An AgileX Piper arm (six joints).
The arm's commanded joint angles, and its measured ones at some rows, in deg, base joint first. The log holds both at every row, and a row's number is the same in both.
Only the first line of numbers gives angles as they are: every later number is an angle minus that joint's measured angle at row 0.
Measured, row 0: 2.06, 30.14, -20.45, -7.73, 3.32, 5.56
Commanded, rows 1 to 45: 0.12, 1.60, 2.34, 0.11, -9.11, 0.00; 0.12, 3.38, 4.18, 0.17, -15.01, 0.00; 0.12, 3.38, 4.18, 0.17, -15.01, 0.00; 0.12, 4.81, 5.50, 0.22, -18.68, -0.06; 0.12, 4.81, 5.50, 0.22, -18.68, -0.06; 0.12, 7.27, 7.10, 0.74, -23.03, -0.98; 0.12, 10.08, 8.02, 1.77, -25.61, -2.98; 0.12, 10.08, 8.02, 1.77, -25.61, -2.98; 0.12, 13.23, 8.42, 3.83, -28.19, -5.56; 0.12, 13.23, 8.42, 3.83, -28.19, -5.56; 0.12, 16.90, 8.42, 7.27, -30.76, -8.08; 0.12, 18.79, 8.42, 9.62, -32.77, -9.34; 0.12, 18.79, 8.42, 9.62, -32.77, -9.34; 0.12, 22.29, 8.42, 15.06, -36.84, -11.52; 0.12, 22.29, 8.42, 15.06, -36.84, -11.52; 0.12, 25.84, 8.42, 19.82, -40.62, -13.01; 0.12, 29.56, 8.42, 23.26, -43.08, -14.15; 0.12, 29.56, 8.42, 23.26, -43.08, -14.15; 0.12, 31.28, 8.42, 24.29, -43.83, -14.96; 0.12, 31.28, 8.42, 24.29, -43.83, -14.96; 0.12, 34.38, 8.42, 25.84, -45.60, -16.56; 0.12, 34.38, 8.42, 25.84, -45.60, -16.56; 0.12, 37.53, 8.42, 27.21, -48.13, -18.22; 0.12, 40.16, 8.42, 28.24, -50.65, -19.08; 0.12, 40.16, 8.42, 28.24, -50.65, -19.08; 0.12, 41.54, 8.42, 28.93, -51.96, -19.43; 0.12, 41.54, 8.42, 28.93, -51.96, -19.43; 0.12, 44.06, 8.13, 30.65, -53.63, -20.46; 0.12, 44.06, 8.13, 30.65, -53.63, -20.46; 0.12, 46.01, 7.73, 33.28, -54.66, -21.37; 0.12, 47.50, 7.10, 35.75, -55.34, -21.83; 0.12, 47.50, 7.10, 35.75, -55.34, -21.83; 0.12, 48.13, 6.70, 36.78, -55.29, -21.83; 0.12, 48.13, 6.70, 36.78, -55.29, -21.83; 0.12, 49.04, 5.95, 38.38, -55.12, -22.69; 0.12, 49.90, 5.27, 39.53, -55.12, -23.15; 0.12, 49.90, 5.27, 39.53, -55.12, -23.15; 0.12, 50.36, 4.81, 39.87, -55.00, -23.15; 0.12, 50.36, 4.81, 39.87, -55.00, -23.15; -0.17, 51.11, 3.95, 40.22, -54.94, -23.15; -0.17, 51.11, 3.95, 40.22, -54.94, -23.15; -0.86, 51.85, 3.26, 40.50, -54.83, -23.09; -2.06, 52.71, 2.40, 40.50, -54.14, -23.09; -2.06, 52.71, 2.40, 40.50, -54.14, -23.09; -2.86, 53.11, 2.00, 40.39, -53.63, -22.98
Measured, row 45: -1.26, 52.37, 3.20, 40.16, -54.03, -22.63
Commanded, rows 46 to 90: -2.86, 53.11, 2.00, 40.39, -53.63, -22.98; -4.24, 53.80, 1.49, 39.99, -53.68, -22.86; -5.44, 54.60, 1.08, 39.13, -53.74, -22.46; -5.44, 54.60, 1.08, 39.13, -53.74, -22.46; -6.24, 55.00, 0.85, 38.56, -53.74, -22.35; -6.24, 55.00, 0.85, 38.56, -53.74, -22.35; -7.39, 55.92, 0.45, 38.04, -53.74, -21.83; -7.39, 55.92, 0.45, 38.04, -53.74, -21.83; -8.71, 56.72, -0.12, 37.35, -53.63, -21.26; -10.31, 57.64, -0.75, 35.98, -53.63, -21.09; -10.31, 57.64, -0.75, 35.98, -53.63, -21.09; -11.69, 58.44, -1.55, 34.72, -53.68, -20.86; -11.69, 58.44, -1.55, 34.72, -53.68, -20.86; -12.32, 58.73, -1.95, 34.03, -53.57, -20.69; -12.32, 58.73, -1.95, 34.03, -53.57, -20.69; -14.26, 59.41, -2.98, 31.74, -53.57, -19.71; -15.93, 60.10, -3.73, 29.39, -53.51, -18.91; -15.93, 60.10, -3.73, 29.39, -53.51, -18.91; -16.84, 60.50, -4.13, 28.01, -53.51, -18.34; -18.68, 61.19, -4.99, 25.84, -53.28, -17.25; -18.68, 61.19, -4.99, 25.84, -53.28, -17.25; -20.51, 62.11, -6.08, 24.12, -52.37, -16.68; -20.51, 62.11, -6.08, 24.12, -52.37, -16.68; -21.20, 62.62, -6.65, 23.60, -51.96, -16.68; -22.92, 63.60, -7.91, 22.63, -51.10, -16.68; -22.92, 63.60, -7.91, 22.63, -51.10, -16.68; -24.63, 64.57, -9.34, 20.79, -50.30, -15.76; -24.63, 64.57, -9.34, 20.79, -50.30, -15.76; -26.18, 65.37, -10.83, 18.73, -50.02, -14.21; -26.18, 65.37, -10.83, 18.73, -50.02, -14.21; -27.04, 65.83, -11.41, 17.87, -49.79, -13.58; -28.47, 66.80, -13.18, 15.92, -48.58, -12.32; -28.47, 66.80, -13.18, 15.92, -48.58, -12.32; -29.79, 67.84, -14.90, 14.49, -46.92, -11.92; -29.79, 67.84, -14.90, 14.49, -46.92, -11.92; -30.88, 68.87, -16.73, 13.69, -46.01, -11.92; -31.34, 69.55, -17.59, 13.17, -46.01, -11.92; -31.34, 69.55, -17.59, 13.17, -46.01, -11.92; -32.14, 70.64, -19.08, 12.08, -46.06, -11.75; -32.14, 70.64, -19.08, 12.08, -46.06, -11.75; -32.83, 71.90, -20.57, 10.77, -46.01, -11.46; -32.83, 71.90, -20.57, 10.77, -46.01, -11.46; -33.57, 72.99, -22.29, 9.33, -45.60, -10.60; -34.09, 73.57, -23.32, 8.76, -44.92, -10.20; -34.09, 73.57, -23.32, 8.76, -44.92, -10.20
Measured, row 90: -32.83, 72.48, -20.97, 11.11, -45.60, -11.17
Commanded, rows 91 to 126: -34.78, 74.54, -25.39, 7.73, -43.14, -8.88; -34.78, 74.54, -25.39, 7.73, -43.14, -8.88; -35.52, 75.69, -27.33, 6.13, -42.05, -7.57; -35.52, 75.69, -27.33, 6.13, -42.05, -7.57; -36.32, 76.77, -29.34, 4.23, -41.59, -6.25; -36.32, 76.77, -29.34, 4.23, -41.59, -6.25; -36.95, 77.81, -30.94, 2.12, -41.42, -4.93; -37.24, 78.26, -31.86, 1.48, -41.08, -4.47; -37.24, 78.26, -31.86, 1.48, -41.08, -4.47; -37.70, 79.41, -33.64, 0.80, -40.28, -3.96; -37.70, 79.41, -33.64, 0.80, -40.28, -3.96; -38.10, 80.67, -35.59, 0.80, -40.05, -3.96; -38.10, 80.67, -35.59, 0.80, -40.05, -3.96; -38.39, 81.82, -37.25, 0.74, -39.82, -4.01; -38.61, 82.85, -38.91, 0.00, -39.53, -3.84; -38.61, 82.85, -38.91, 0.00, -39.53, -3.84; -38.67, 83.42, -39.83, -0.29, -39.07, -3.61; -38.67, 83.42, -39.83, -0.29, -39.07, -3.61; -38.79, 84.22, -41.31, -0.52, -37.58, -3.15; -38.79, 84.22, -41.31, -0.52, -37.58, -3.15; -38.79, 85.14, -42.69, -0.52, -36.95, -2.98; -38.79, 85.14, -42.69, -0.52, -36.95, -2.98; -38.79, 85.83, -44.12, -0.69, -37.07, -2.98; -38.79, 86.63, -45.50, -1.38, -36.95, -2.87; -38.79, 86.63, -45.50, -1.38, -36.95, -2.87; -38.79, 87.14, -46.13, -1.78, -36.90, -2.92; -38.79, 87.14, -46.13, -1.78, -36.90, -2.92; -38.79, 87.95, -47.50, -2.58, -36.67, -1.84; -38.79, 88.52, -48.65, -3.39, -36.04, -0.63; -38.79, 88.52, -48.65, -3.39, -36.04, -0.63; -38.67, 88.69, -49.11, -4.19, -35.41, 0.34; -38.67, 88.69, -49.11, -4.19, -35.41, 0.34; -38.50, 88.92, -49.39, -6.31, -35.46, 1.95; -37.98, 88.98, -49.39, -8.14, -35.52, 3.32; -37.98, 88.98, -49.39, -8.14, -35.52, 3.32; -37.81, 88.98, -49.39, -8.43, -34.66, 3.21
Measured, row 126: -40.62, 88.63, -47.50, -1.15, -30.13, 2.69
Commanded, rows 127 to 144: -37.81, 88.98, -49.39, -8.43, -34.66, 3.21; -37.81, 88.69, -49.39, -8.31, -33.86, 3.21; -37.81, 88.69, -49.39, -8.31, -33.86, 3.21; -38.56, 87.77, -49.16, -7.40, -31.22, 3.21; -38.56, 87.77, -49.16, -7.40, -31.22, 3.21; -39.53, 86.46, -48.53, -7.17, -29.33, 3.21; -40.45, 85.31, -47.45, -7.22, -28.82, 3.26; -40.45, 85.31, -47.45, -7.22, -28.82, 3.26; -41.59, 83.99, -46.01, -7.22, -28.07, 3.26; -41.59, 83.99, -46.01, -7.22, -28.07, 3.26; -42.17, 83.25, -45.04, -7.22, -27.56, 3.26; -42.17, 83.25, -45.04, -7.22, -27.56, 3.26; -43.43, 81.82, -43.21, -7.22, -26.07, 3.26; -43.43, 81.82, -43.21, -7.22, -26.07, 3.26; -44.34, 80.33, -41.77, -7.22, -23.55, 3.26; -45.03, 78.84, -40.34, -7.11, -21.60, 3.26; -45.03, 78.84, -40.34, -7.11, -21.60, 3.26; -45.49, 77.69, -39.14, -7.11, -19.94, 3.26
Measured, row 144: -44.75, 79.75, -40.46, -6.88, -22.34, 3.26
